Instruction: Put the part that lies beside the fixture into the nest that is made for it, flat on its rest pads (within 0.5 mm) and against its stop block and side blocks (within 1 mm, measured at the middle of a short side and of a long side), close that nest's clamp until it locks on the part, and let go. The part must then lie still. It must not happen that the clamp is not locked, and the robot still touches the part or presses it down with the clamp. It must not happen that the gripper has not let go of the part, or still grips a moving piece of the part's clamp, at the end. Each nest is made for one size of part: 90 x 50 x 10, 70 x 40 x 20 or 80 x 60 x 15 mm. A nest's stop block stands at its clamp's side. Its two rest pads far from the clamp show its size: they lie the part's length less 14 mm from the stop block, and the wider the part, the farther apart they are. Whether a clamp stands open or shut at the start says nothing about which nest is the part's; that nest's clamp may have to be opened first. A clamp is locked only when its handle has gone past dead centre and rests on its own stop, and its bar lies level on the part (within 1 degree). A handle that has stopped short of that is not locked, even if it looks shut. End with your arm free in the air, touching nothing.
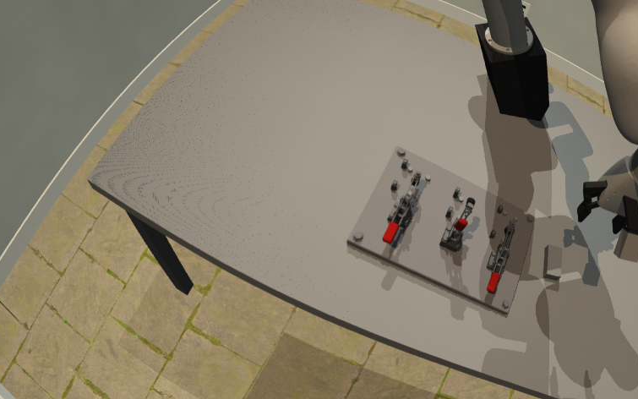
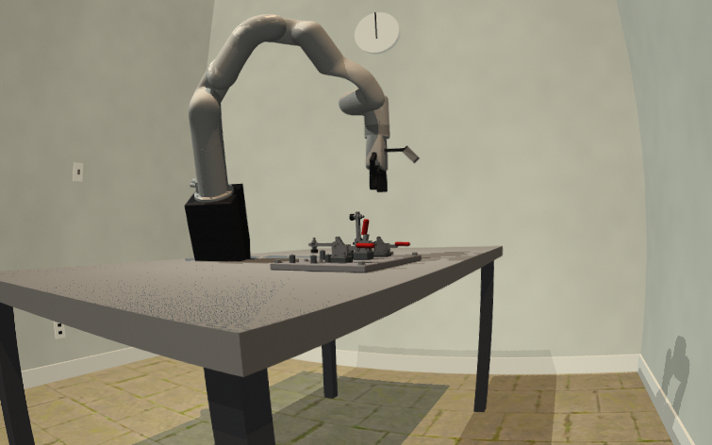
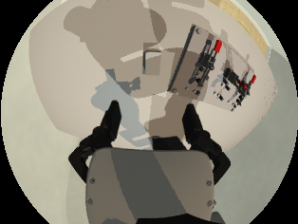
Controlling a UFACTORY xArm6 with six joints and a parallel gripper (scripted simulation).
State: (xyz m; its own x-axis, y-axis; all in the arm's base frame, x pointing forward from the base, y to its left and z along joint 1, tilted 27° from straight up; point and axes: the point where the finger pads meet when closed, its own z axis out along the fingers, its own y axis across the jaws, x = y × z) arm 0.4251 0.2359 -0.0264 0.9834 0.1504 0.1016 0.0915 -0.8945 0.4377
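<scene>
The grey part lies 20 cm below my hand. Also, from my hand: toggle clamp 36 cm to the right, 16 cm below, 2 cm ahead; then fixture plate 25 cm to the right, 20 cm below, 1 cm ahead.
</scene>
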